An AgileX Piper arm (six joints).
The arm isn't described. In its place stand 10 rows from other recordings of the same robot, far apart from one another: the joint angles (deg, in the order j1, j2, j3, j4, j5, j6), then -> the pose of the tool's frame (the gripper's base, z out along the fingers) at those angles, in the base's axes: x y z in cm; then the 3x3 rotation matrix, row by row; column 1 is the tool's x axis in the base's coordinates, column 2 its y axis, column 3 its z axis.
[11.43, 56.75, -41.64, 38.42, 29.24, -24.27] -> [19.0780, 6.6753, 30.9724], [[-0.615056, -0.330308, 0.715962], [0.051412, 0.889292, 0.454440], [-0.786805, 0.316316, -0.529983]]
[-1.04, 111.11, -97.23, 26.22, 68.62, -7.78] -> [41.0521, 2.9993, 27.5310], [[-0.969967, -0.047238, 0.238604], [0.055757, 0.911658, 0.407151], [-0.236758, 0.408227, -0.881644]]
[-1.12, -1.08, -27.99, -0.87, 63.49, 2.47] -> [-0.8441, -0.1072, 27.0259], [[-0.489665, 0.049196, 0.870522], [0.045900, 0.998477, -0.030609], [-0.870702, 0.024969, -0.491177]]
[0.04, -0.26, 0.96, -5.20, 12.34, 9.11] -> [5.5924, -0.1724, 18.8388], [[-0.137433, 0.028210, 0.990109], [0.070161, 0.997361, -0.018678], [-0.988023, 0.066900, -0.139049]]
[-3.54, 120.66, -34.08, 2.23, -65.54, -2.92] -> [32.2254, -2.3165, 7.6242], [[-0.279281, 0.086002, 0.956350], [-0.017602, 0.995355, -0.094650], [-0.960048, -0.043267, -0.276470]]
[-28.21, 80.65, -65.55, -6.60, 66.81, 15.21] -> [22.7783, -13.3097, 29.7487], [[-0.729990, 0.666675, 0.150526], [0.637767, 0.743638, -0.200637], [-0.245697, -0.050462, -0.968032]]
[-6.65, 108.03, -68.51, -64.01, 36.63, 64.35] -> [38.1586, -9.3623, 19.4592], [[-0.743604, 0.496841, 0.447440], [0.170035, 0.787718, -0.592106], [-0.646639, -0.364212, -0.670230]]
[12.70, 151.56, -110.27, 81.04, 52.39, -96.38] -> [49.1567, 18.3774, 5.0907], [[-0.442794, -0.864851, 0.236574], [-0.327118, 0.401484, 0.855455], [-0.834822, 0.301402, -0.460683]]
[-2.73, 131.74, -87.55, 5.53, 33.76, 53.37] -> [45.1596, -1.6655, 7.9770], [[-0.479191, 0.825935, 0.296997], [0.870383, 0.490792, 0.039452], [-0.113179, 0.277406, -0.954063]]
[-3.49, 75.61, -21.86, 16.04, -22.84, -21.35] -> [22.8867, -2.3736, 19.1424], [[-0.463548, 0.104264, 0.879916], [-0.084661, 0.983298, -0.161115], [-0.882018, -0.149179, -0.446978]]
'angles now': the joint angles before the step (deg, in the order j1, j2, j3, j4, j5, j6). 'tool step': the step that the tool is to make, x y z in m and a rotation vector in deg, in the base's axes. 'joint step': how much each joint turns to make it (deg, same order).
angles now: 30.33 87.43 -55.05 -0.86 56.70 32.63
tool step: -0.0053 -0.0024 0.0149 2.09 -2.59 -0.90
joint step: 0.00 -3.22 0.00 0.45 -0.07 0.72
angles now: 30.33 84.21 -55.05 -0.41 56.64 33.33
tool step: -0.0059 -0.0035 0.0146 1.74 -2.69 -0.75
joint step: -0.01 -3.24 0.01 0.00 0.04 0.75
